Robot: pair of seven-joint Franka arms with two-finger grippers.
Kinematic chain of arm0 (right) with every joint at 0, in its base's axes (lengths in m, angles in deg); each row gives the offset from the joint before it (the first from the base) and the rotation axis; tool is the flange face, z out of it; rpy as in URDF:
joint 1: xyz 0 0 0.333 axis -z
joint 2: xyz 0 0 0 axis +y
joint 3: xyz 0 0 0.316 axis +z
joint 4: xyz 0.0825 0 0 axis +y
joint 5: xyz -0.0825 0 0.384 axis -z
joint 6: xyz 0 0 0 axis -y
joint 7: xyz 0.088 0 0 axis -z
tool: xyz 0 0 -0.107 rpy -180 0 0
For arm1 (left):
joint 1: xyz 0 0 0.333 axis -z
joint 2: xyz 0 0 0 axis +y
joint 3: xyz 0 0 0.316 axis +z
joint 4: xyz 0.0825 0 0 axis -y
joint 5: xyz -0.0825 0 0.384 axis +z
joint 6: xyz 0 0 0 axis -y
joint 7: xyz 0.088 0 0 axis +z
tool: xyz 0 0 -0.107 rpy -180 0 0
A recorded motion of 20 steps. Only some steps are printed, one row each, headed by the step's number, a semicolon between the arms.
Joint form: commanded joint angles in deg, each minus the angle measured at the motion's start. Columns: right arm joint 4, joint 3, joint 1, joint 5, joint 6, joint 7, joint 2; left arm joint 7, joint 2, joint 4, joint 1, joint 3, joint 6, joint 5.
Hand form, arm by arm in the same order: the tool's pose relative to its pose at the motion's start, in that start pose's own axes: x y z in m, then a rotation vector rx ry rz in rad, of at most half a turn. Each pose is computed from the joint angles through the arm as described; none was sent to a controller.
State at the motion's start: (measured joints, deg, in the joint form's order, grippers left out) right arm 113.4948 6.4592 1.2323 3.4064 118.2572 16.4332 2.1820; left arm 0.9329 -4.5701 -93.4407 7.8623 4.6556 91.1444 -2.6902
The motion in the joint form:
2: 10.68 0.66 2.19 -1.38 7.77 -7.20 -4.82; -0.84 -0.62 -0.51 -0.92 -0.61 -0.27 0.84
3: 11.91 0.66 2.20 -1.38 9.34 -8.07 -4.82; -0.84 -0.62 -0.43 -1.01 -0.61 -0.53 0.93
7: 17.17 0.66 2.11 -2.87 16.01 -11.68 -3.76; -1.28 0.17 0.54 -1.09 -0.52 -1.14 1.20
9: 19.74 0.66 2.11 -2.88 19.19 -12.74 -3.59; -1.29 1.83 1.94 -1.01 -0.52 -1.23 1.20
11: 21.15 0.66 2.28 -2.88 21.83 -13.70 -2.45; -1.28 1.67 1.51 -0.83 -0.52 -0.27 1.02
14: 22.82 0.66 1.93 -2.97 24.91 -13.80 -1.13; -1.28 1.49 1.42 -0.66 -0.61 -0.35 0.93
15: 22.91 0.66 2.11 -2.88 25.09 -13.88 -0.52; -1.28 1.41 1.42 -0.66 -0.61 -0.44 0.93
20: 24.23 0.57 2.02 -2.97 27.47 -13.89 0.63; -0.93 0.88 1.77 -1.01 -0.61 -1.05 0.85
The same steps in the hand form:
2: -0.0323 0.0190 0.0278 0.0181 0.0282 -0.0909; -0.0038 -0.0043 -0.0014 0.0150 -0.0024 0.0096
3: -0.0350 0.0192 0.0350 0.0195 0.0341 -0.1065; -0.0043 -0.0053 -0.0017 0.0166 -0.0054 0.0081
7: -0.0483 0.0190 0.0746 0.0430 0.0369 -0.1562; -0.0009 -0.0071 -0.0014 0.0223 -0.0128 0.0128
9: -0.0562 0.0201 0.0902 0.0447 0.0448 -0.1747; 0.0080 -0.0060 0.0031 0.0243 -0.0189 0.0142
11: -0.0592 0.0216 0.1064 0.0471 0.0464 -0.1886; 0.0087 -0.0040 0.0037 0.0209 -0.0070 0.0171
14: -0.0649 0.0188 0.1248 0.0519 0.0477 -0.1952; 0.0076 -0.0014 0.0030 0.0190 -0.0071 0.0216
15: -0.0652 0.0202 0.1306 0.0508 0.0388 -0.1949; 0.0070 -0.0014 0.0023 0.0189 -0.0072 0.0217
20: -0.0701 0.0205 0.1458 0.0542 0.0368 -0.1938; 0.0034 -0.0044 -0.0049 0.0170 -0.0022 0.0100

